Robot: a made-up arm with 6 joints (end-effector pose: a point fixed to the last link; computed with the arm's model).
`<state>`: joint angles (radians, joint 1 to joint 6).
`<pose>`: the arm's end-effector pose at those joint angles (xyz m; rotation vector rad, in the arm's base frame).
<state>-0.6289 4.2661 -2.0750 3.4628 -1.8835 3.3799</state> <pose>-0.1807 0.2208 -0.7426 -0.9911 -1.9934 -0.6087</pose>
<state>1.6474 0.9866 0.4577 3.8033 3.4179 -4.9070</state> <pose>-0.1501 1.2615 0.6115 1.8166 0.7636 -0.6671</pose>
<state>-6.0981 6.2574 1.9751 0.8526 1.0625 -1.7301</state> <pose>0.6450 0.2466 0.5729 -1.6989 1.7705 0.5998</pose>
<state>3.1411 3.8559 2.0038 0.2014 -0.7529 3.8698</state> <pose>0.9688 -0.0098 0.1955 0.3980 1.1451 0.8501</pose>
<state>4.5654 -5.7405 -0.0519 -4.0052 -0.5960 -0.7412</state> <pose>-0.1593 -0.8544 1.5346 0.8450 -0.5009 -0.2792</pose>
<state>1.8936 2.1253 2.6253 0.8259 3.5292 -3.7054</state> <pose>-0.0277 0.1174 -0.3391 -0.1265 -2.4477 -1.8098</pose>
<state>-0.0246 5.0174 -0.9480 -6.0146 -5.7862 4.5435</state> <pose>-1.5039 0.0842 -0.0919 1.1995 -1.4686 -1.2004</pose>
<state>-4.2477 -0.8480 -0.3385 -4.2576 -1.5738 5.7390</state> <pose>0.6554 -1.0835 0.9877 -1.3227 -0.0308 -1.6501</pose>
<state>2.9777 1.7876 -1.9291 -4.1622 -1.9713 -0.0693</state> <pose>-0.7608 0.2110 0.5977 -1.1060 -1.6215 -0.7268</pose>
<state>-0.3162 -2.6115 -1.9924 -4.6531 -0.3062 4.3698</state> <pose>0.4041 -0.1473 -0.6983 0.2649 1.7220 -0.7008</pose>
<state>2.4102 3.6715 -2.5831 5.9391 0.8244 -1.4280</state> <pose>-0.2553 0.2380 -0.3135 -1.7502 -0.6915 0.2762</pose>
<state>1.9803 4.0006 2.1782 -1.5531 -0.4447 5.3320</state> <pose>0.2021 -0.6940 0.4128 0.3674 -0.2825 -0.5379</pose>
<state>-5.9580 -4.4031 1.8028 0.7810 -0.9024 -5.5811</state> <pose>0.4360 0.0936 -0.8727 1.2167 2.2659 -0.3708</pose>
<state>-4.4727 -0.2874 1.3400 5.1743 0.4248 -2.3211</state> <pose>-0.0988 0.5060 1.3041 -1.0398 -1.0117 -1.5682</pose>
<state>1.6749 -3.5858 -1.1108 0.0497 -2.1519 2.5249</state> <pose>-0.1264 0.9882 -0.5264 0.2279 0.6441 -2.0325</pose>
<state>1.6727 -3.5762 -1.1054 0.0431 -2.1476 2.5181</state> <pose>-0.1245 0.9834 -0.5391 0.2244 0.6213 -2.0439</pose>
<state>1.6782 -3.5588 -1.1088 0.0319 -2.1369 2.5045</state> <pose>-0.1301 0.9721 -0.5532 0.2188 0.5916 -2.0539</pose>
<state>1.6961 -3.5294 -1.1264 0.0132 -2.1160 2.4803</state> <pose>-0.1474 0.9508 -0.5689 0.2115 0.5516 -2.0613</pose>
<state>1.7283 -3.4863 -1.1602 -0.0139 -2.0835 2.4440</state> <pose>-0.1768 0.9170 -0.5856 0.2043 0.5001 -2.0655</pose>
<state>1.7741 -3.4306 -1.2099 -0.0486 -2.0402 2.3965</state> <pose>-0.2154 0.8701 -0.6015 0.2011 0.4394 -2.0664</pose>
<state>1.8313 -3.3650 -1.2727 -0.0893 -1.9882 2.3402</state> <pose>-0.2584 0.8111 -0.6148 0.2055 0.3733 -2.0641</pose>
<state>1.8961 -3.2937 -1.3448 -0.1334 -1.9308 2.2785</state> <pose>-0.3001 0.7430 -0.6234 0.2199 0.3078 -2.0595</pose>
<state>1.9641 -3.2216 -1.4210 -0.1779 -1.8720 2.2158</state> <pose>-0.3361 0.6708 -0.6263 0.2438 0.2488 -2.0532</pose>
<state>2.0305 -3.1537 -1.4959 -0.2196 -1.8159 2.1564</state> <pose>-0.3635 0.6003 -0.6237 0.2741 0.2012 -2.0463</pose>
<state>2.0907 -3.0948 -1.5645 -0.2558 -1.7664 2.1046</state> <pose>-0.3823 0.5376 -0.6162 0.3058 0.1678 -2.0390</pose>
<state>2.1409 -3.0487 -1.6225 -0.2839 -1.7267 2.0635</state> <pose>-0.3941 0.4871 -0.6056 0.3331 0.1495 -2.0321</pose>
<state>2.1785 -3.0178 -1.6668 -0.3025 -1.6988 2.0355</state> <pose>-0.4012 0.4515 -0.5938 0.3516 0.1445 -2.0254</pose>
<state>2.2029 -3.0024 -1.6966 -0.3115 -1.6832 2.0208</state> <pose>-0.4060 0.4310 -0.5822 0.3595 0.1507 -2.0187</pose>
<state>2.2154 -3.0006 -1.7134 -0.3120 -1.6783 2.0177</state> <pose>-0.4097 0.4236 -0.5714 0.3576 0.1653 -2.0120</pose>
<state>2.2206 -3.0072 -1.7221 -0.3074 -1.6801 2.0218</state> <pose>-0.4132 0.4243 -0.5613 0.3497 0.1849 -2.0049</pose>
